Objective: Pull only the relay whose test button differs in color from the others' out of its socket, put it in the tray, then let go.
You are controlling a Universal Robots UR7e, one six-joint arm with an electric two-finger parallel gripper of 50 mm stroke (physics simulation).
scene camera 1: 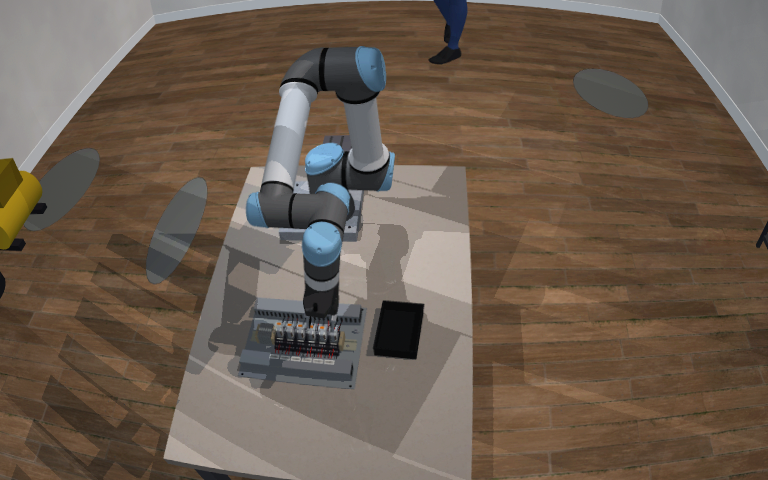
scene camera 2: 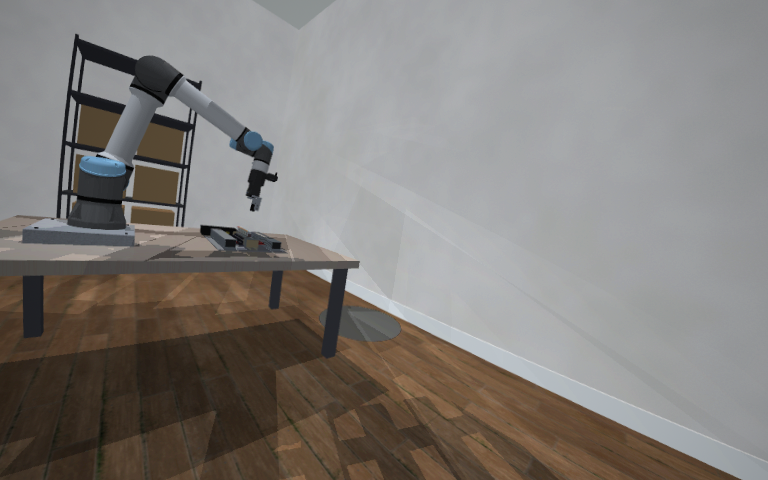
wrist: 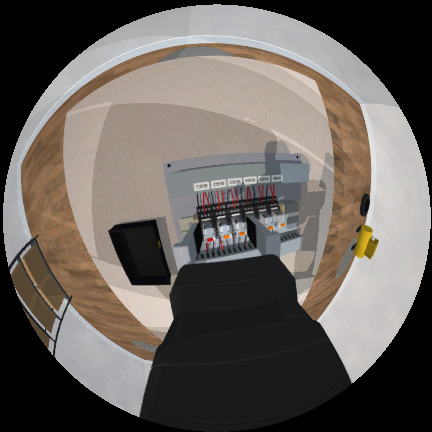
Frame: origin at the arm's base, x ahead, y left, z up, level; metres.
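Where they show: gripper, between the fingertips: (scene camera 1: 320, 326) (scene camera 2: 253, 210) (wrist: 223, 228); arm's base, origin of its link: (scene camera 2: 98, 225).
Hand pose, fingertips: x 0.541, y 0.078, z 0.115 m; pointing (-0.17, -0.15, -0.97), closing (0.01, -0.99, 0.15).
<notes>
Each offset is from my fingertips to the centre of the thing. "*": to the spot under its first point. Level surfaces: height alone.
The relay with a red test button @[0.051 m back, 0.011 m left, 0.106 m down] (wrist: 209, 232) (scene camera 1: 333, 333) sits in its socket at one end of the row, nearest the tray. The other relays (wrist: 240, 228) (scene camera 1: 300, 331) show orange buttons and stand upright in their sockets. My gripper (wrist: 223, 228) (scene camera 1: 322, 320) (scene camera 2: 255, 208) is open and empty, pointing down above the relay row. In the wrist view the red-button relay and two orange-button relays show between its fingers, and one finger covers part of the row. The black tray @[0.107 m back, 0.176 m left, 0.136 m down] (scene camera 1: 420, 331) (wrist: 151, 281) (scene camera 2: 209, 229) lies beside the panel; no relay shows in it.
The grey panel @[* 0.074 m ahead, 0.220 m right, 0.151 m down] (scene camera 1: 245, 373) (wrist: 172, 172) carries raised wire ducts @[0.041 m ahead, 0.081 m right, 0.131 m down] (scene camera 1: 294, 367) (wrist: 235, 172) along both sides of the relay row. A terminal block @[0.051 m back, 0.182 m right, 0.125 m down] (scene camera 1: 264, 331) stands at the row's other end. The panel and tray lie on the table @[0.154 m down] (scene camera 1: 317, 418). A shelf rack (scene camera 2: 72, 93) stands behind the arm.
</notes>
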